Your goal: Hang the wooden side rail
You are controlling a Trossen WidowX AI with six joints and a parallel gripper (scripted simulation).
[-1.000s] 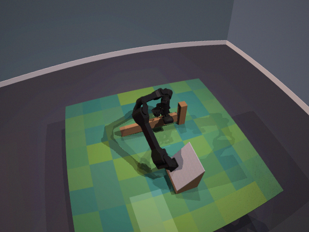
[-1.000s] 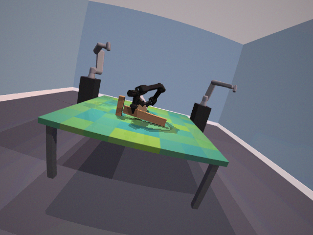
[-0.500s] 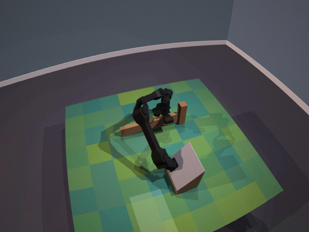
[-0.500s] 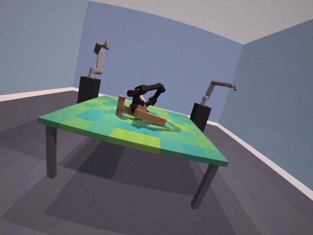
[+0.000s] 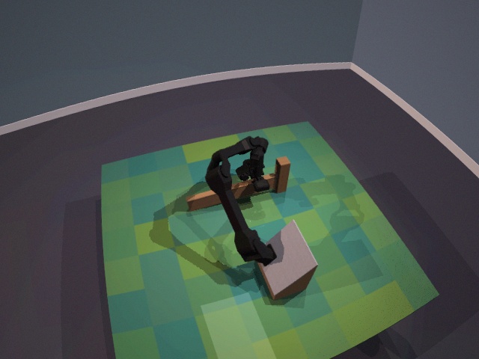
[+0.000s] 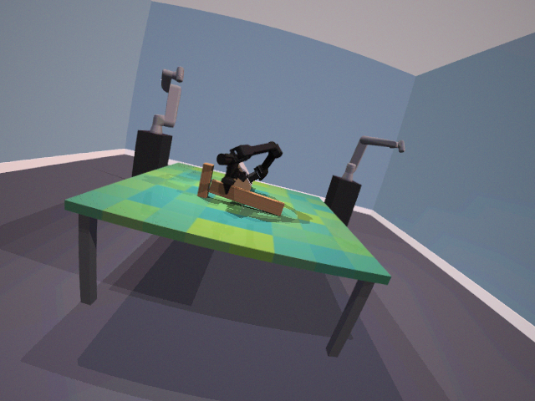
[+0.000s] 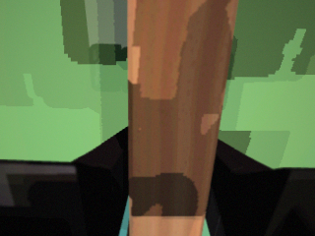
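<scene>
Right now the headboard post is 130 mm to the right of my gripper tip and 40 mm above it.
</scene>
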